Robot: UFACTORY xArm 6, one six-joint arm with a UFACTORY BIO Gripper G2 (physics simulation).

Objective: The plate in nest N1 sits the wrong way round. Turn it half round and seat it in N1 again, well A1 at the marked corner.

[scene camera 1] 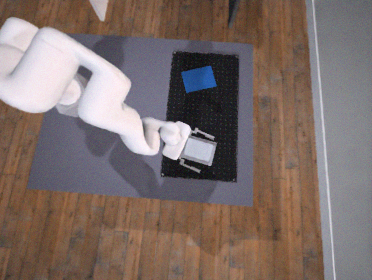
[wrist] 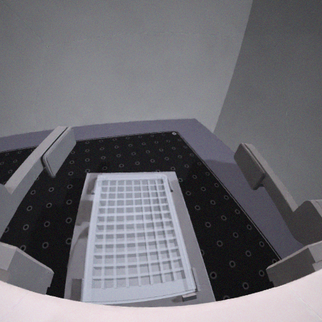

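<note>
The white plate [scene camera 1: 199,149] [wrist: 137,237], with a grid of wells, sits in the grey nest [scene camera 1: 211,161] [wrist: 79,260]. In the wrist view it lies lengthwise below the middle, its near edge close to the gripper's pale body. My gripper [scene camera 1: 207,154] [wrist: 155,158] is wide open and empty. In the scene view its two fingers stand on opposite sides of the nest, one beyond each short-way edge, apart from the plate. Their height above the plate is hard to tell. No well lettering or corner mark is readable, and the near end of the nest is partly hidden.
The nest stands on a black perforated board [scene camera 1: 200,112] [wrist: 220,225], which lies on a grey-purple mat [scene camera 1: 100,170] [wrist: 222,172]. A blue rectangle [scene camera 1: 199,79] lies at the board's far end in the scene view. The arm reaches in from the left.
</note>
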